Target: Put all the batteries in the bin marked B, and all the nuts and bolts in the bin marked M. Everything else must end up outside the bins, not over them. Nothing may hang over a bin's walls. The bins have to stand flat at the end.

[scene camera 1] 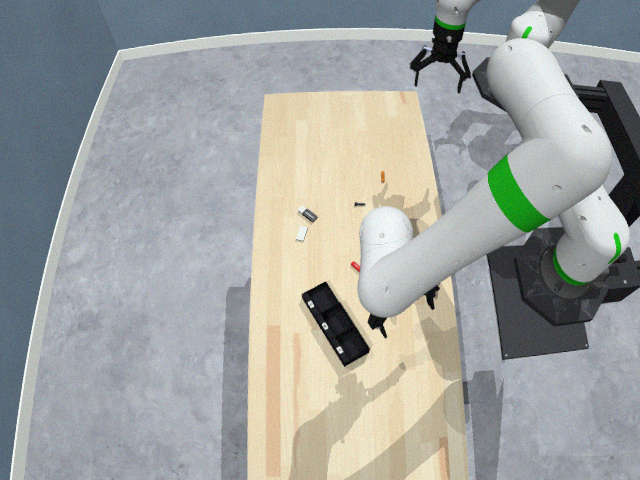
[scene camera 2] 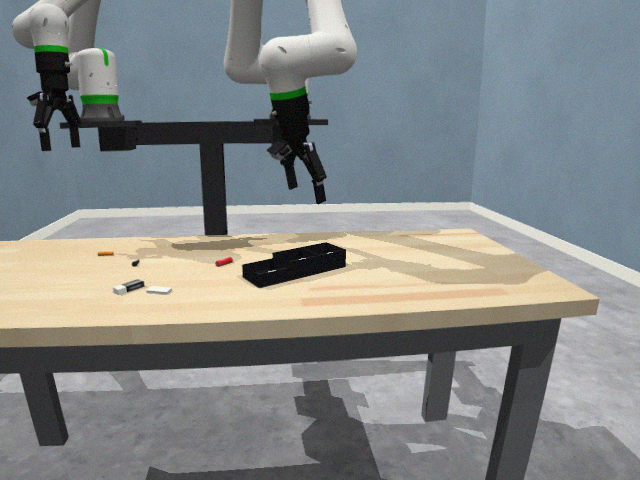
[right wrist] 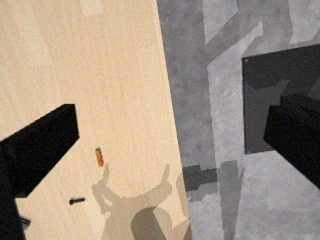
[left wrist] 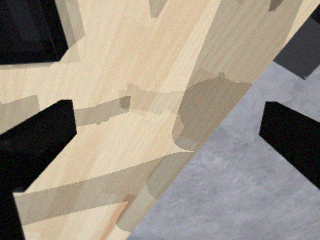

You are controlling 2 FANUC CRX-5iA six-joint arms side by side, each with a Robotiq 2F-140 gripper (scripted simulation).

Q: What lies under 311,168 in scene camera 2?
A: My left gripper.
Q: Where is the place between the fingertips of my right gripper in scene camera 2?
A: At 62,149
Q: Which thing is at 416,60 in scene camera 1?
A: My right gripper.
